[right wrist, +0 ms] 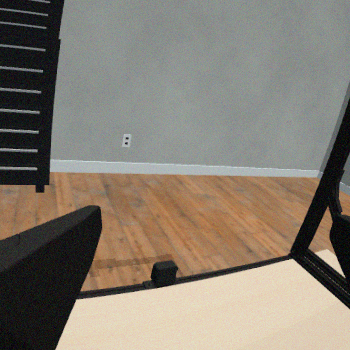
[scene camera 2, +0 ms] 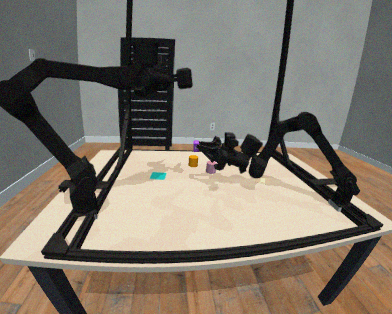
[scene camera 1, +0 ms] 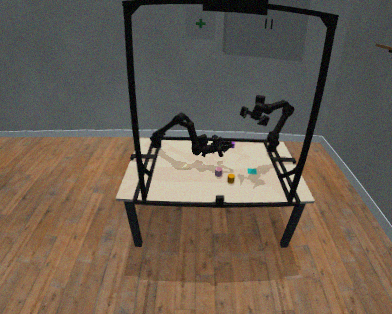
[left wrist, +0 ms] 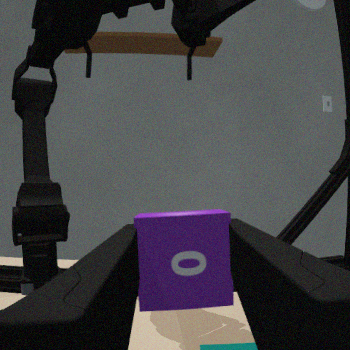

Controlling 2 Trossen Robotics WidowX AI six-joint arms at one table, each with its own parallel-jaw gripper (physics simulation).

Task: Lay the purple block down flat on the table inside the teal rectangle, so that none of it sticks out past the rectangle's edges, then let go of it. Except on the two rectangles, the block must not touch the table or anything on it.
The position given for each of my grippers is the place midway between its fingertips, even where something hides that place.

Observation:
My left gripper (scene camera 2: pixel 196 143) holds a purple block, which touches nothing else. My right gripper (scene camera 2: pixel 175 83) is open and holds nothing.
My left gripper also shows in the left wrist view (left wrist: pixel 181 232). My right gripper is seen too in the right wrist view (right wrist: pixel 219 222).

